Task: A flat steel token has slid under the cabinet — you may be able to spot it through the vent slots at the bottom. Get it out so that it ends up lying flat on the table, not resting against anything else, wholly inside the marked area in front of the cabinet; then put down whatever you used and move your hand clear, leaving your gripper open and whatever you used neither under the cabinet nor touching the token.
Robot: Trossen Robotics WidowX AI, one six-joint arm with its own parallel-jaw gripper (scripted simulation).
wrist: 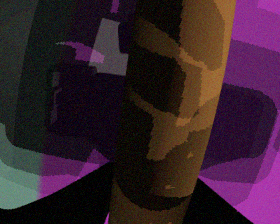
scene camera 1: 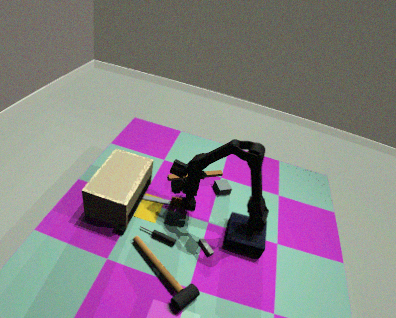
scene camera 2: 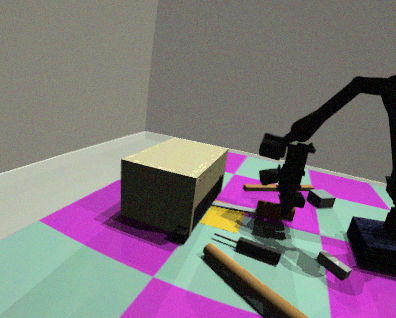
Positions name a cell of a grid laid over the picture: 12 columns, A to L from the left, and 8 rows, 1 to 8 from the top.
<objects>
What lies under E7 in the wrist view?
My gripper.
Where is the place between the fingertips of my gripper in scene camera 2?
At I6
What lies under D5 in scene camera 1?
A beige cabinet.
</objects>
